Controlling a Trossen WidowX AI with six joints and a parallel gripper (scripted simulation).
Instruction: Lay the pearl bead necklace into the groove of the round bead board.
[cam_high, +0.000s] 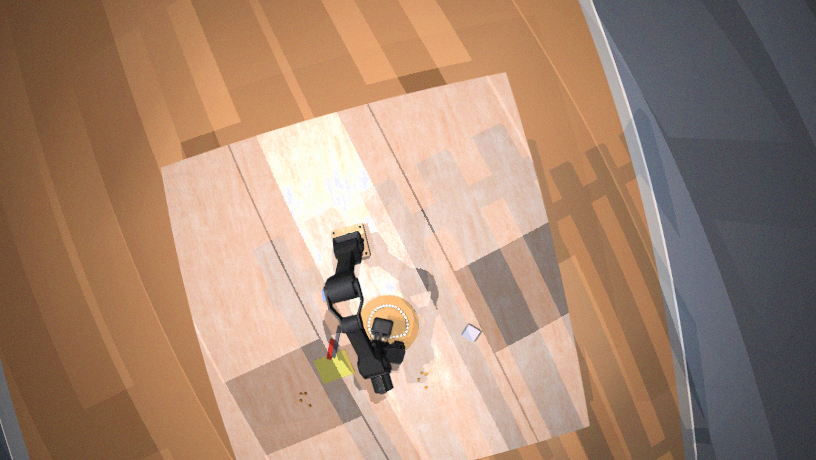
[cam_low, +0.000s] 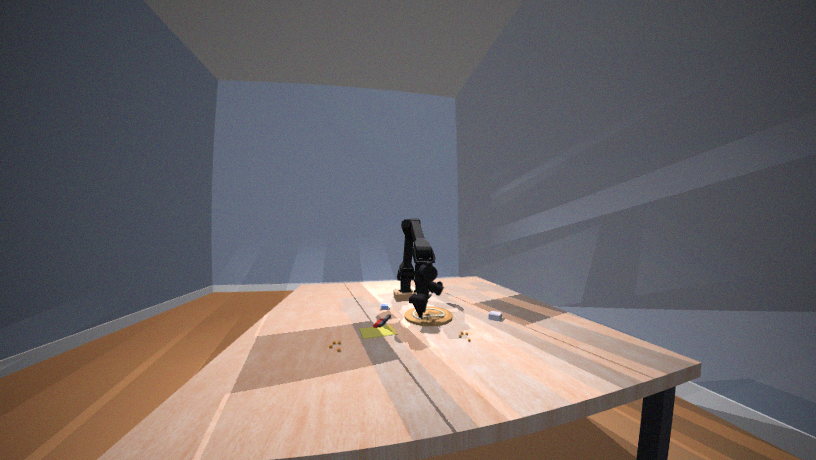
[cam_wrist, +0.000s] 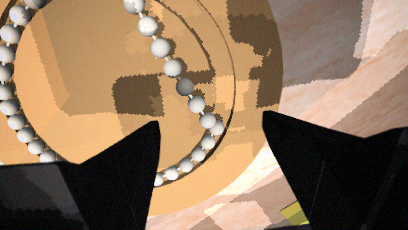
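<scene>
The round bead board lies 40 mm behind my gripper tip, 40 mm to the left of it and 20 mm below it. Also, from my gripper tip: blue block: 210 mm behind, 100 mm to the right, 20 mm below; then yellow note: 30 mm ahead, 190 mm to the right, 30 mm below; then red marker: 40 mm behind, 160 mm to the right, 20 mm below.
</scene>
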